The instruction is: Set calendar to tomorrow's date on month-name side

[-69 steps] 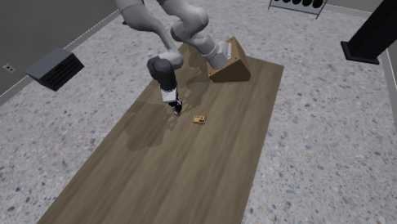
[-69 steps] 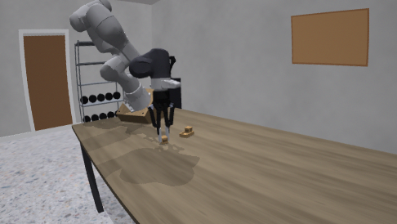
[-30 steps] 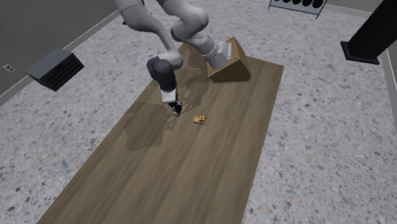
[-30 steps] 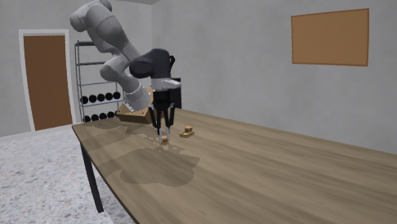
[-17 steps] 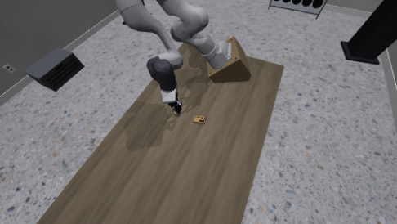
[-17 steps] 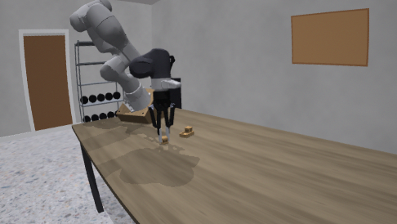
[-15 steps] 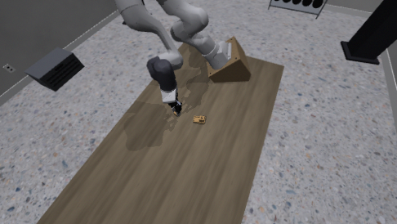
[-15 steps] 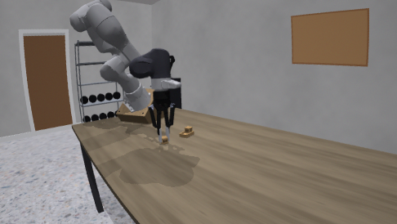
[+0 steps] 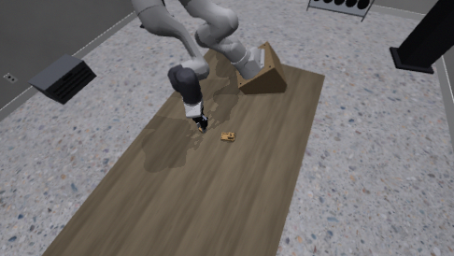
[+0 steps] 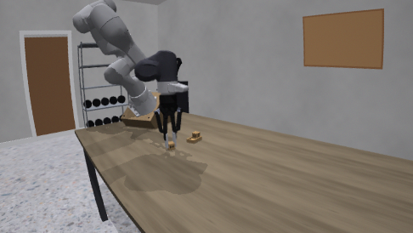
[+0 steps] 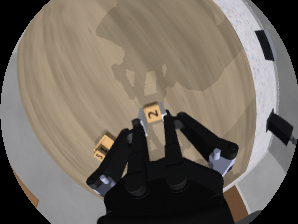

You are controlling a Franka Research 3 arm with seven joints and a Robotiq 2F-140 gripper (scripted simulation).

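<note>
The cube is 30 mm below my hand. From my hand the other things lie so: tray: 10 mm ahead, 160 mm to the left, 40 mm below.
</note>
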